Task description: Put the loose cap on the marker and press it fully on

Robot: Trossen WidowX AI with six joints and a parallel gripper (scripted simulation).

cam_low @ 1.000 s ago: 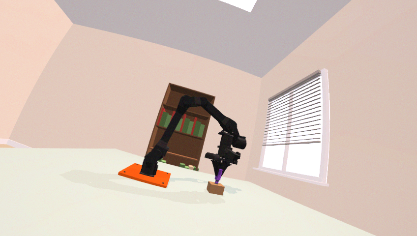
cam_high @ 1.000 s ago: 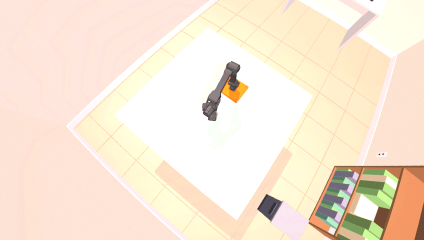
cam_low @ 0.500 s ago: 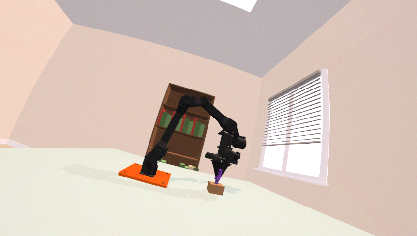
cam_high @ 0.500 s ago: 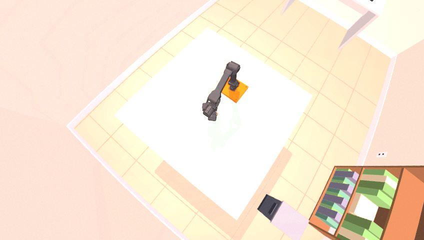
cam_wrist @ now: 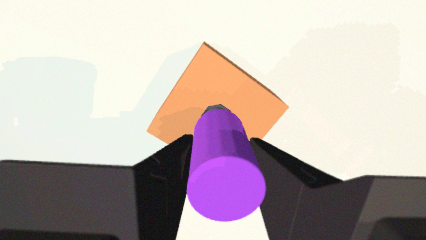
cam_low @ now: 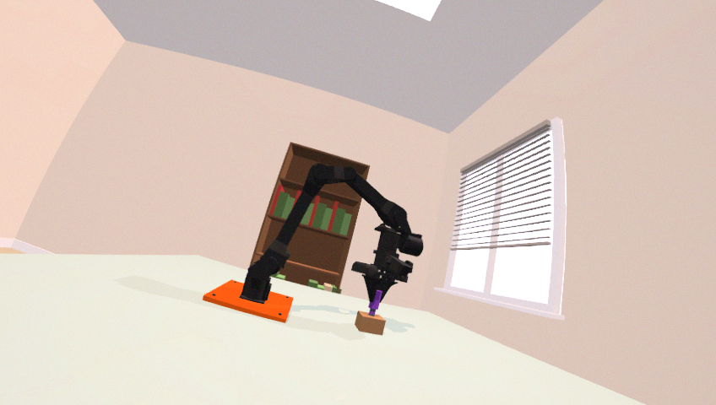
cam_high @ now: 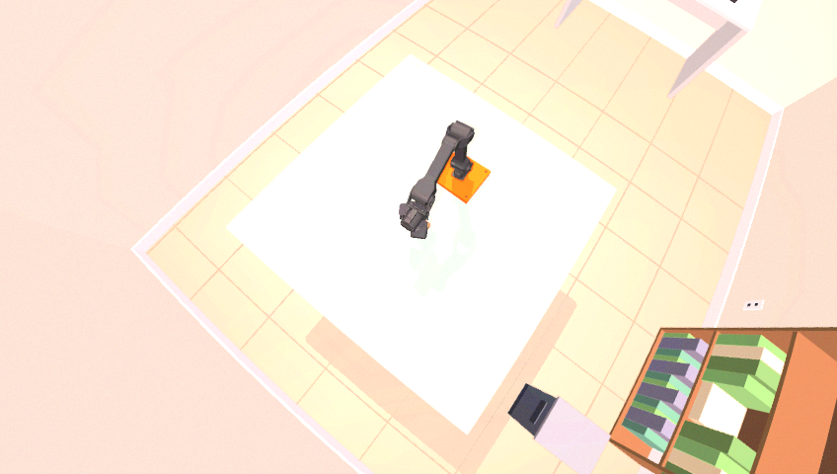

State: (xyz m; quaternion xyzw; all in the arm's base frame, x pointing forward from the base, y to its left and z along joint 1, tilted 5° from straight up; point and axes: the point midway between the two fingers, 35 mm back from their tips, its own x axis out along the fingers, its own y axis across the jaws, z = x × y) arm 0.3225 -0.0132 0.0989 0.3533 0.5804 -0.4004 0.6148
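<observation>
My gripper tip is now right at the dark marker. Also, from my gripper tip: tan holder block 6 cm below; purple cap 1 cm above.
</observation>
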